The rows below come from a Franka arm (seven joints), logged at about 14 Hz.
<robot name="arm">
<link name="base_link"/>
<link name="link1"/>
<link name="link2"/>
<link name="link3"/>
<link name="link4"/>
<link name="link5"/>
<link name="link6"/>
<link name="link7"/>
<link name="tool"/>
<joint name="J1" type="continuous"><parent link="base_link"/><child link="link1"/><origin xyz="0 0 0.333"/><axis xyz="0 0 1"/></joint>
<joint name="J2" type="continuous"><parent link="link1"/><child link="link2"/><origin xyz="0 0 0"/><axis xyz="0 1 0"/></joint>
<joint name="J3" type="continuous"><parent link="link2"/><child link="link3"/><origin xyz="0 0 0.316"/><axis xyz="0 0 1"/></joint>
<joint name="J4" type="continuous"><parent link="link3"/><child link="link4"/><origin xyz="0.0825 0 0"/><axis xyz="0 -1 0"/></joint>
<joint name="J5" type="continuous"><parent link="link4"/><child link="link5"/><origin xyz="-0.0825 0 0.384"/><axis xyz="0 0 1"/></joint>
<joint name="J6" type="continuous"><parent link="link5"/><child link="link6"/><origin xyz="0 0 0"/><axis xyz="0 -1 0"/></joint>
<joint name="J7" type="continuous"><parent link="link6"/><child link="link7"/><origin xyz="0.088 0 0"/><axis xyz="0 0 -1"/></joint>
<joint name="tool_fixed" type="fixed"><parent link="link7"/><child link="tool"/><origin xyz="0 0 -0.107" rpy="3.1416 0 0"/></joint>
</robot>
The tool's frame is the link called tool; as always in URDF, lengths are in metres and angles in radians. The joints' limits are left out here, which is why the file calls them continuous.
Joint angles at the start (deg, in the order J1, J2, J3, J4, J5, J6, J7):
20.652 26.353 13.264 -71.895 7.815 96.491 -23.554
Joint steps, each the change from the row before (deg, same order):
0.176 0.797 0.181 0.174 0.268 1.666 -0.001
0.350 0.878 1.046 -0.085 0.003 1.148 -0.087
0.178 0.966 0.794 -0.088 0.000 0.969 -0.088
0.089 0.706 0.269 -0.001 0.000 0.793 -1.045
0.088 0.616 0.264 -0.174 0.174 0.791 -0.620
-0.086 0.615 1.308 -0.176 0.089 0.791 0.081
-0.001 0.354 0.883 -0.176 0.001 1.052 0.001
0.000 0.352 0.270 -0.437 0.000 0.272 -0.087
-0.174 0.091 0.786 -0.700 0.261 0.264 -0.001
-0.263 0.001 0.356 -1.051 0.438 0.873 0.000
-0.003 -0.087 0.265 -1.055 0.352 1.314 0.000
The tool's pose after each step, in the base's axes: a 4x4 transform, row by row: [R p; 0 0 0 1], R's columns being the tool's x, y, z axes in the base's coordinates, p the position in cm. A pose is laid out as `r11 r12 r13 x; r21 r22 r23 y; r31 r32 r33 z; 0 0 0 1`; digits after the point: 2 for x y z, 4 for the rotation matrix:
0.5764 0.8065 -0.1319 58.62; 0.8119 -0.5468 0.2046 37.29; 0.0929 -0.2250 -0.9699 49.99; 0 0 0 1
0.5611 0.8162 -0.1377 58.25; 0.8215 -0.5286 0.2139 38.63; 0.1018 -0.2331 -0.9671 49.17; 0 0 0 1
0.5513 0.8215 -0.1456 58.08; 0.8276 -0.5164 0.2201 39.58; 0.1057 -0.2418 -0.9646 48.19; 0 0 0 1
0.5347 0.8321 -0.1471 58.18; 0.8374 -0.4984 0.2246 40.00; 0.1136 -0.2433 -0.9633 47.49; 0 0 0 1
0.5248 0.8377 -0.1514 58.20; 0.8428 -0.4864 0.2304 40.42; 0.1193 -0.2485 -0.9613 46.77; 0 0 0 1
0.5147 0.8421 -0.1611 57.74; 0.8479 -0.4720 0.2413 41.44; 0.1271 -0.2608 -0.9570 46.20; 0 0 0 1
0.5072 0.8468 -0.1600 57.45; 0.8503 -0.4616 0.2527 42.21; 0.1402 -0.2643 -0.9542 45.93; 0 0 0 1
0.5039 0.8470 -0.1695 57.31; 0.8532 -0.4575 0.2503 42.45; 0.1344 -0.2707 -0.9532 45.23; 0 0 0 1
0.4986 0.8471 -0.1839 56.84; 0.8567 -0.4492 0.2534 42.92; 0.1320 -0.2839 -0.9497 44.72; 0 0 0 1
0.5021 0.8434 -0.1912 56.68; 0.8545 -0.4499 0.2596 43.01; 0.1329 -0.2937 -0.9466 44.06; 0 0 0 1
0.5038 0.8425 -0.1906 56.44; 0.8523 -0.4490 0.2682 43.31; 0.1404 -0.2976 -0.9443 43.55; 0 0 0 1

